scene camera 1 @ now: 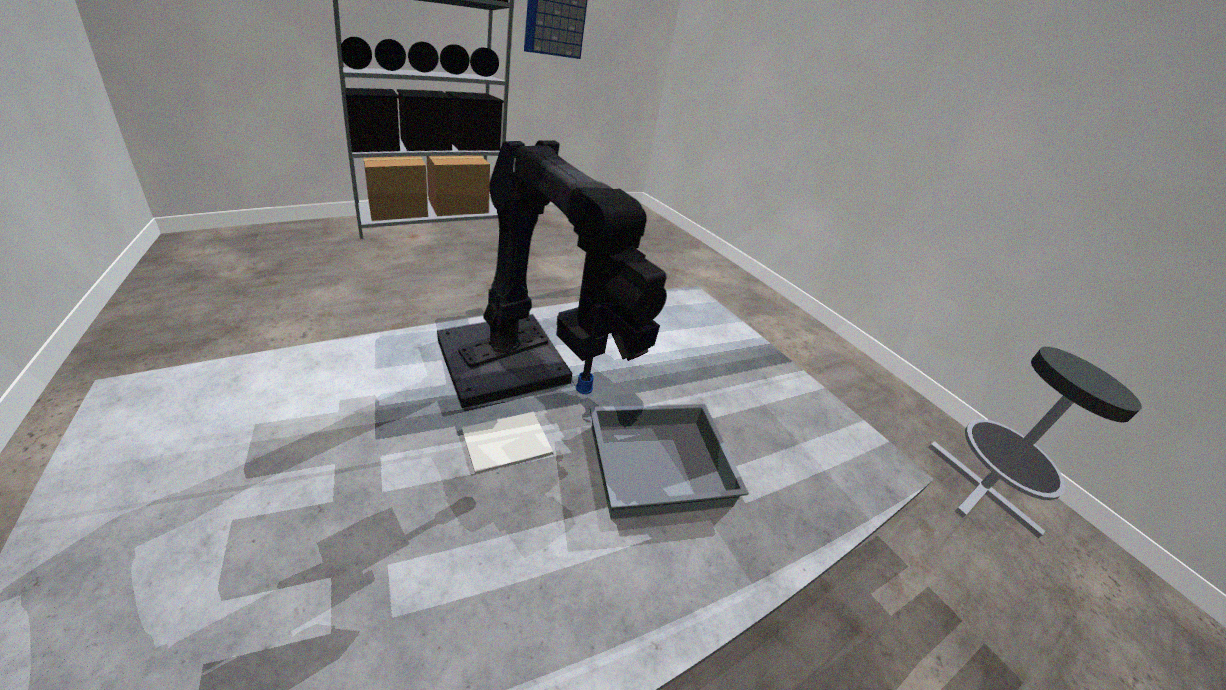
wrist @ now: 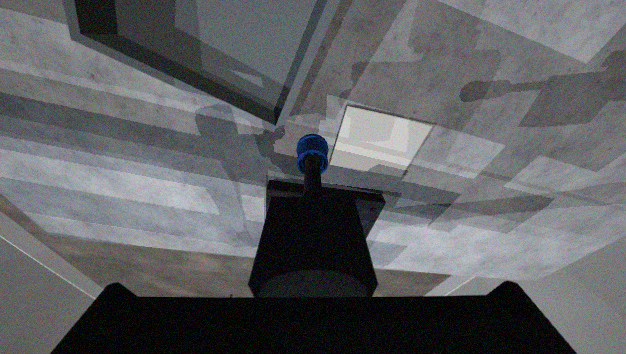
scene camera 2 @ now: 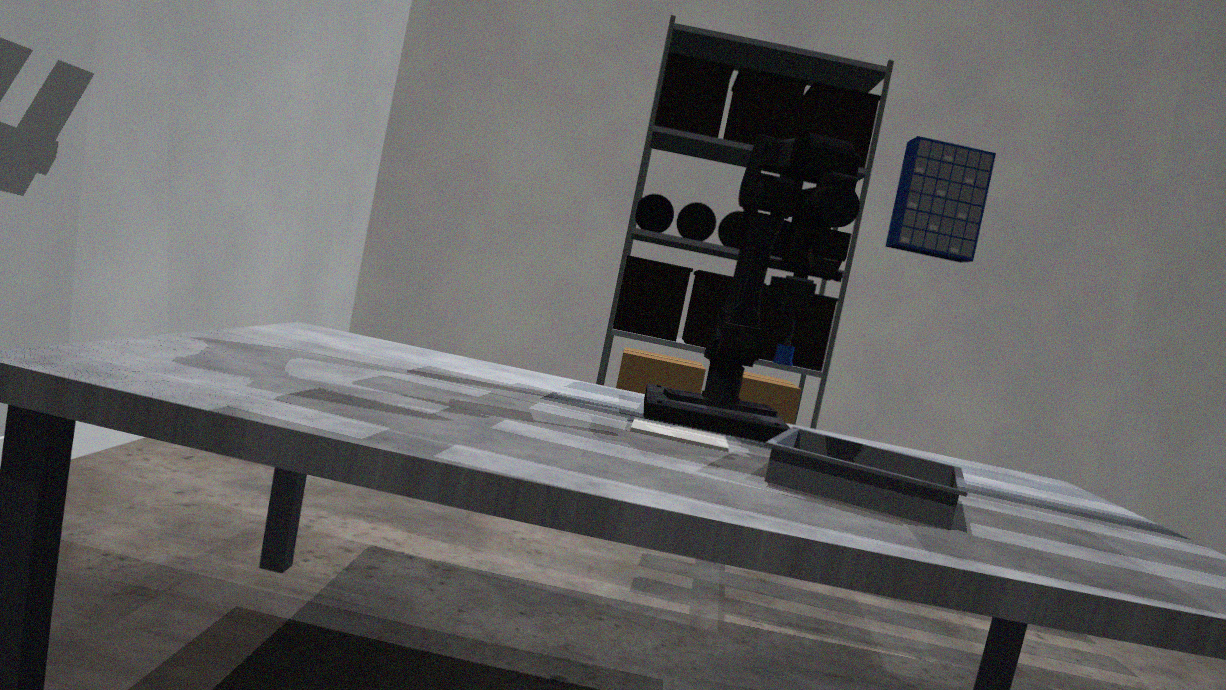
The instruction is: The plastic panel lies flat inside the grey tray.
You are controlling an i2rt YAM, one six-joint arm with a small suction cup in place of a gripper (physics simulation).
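Seen in the pictures: end effector, tool point: [scene camera 1: 584, 388] [wrist: 312, 148] [scene camera 2: 782, 363]; arm's base, origin of the base link: [scene camera 1: 504, 346] [scene camera 2: 719, 404].
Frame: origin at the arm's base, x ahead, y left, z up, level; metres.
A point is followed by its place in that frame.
Observation:
The plastic panel [scene camera 1: 509, 443] {x 0.243, y -0.113, z -0.025 m} [scene camera 2: 679, 433] {x 0.246, y -0.117, z -0.025 m} [wrist: 381, 139] {x 0.245, y -0.117, z -0.025 m} is a thin cream-white rectangle lying flat on the table, beside the grey tray and apart from it. The grey tray [scene camera 1: 675, 500] {x 0.520, y 0.040, z 0.019 m} [scene camera 2: 862, 484] {x 0.523, y 0.058, z -0.003 m} [wrist: 185, 75] {x 0.345, y 0.165, z -0.002 m} is an open square box with low walls; no object shows inside it in scene camera 1. My gripper [scene camera 1: 584, 385] [scene camera 2: 784, 354] [wrist: 312, 150], a small blue suction cup on a black stem, hangs above the table with nothing on it. In the wrist view it appears between the panel and the tray's near corner.
The arm's black base plate [scene camera 1: 463, 383] {x 0.072, y -0.130, z -0.003 m} [scene camera 2: 664, 408] {x 0.117, y -0.121, z -0.009 m} stands on the table [scene camera 1: 283, 548] {x 0.263, y -0.506, z -0.030 m} [scene camera 2: 480, 480] {x 0.666, y -0.398, z -0.040 m} just behind the panel. Arm shadows fall across the table top. A stool [scene camera 1: 1085, 385] stands on the floor to the right, and a shelf unit [scene camera 1: 347, 154] [scene camera 2: 634, 205] stands behind.

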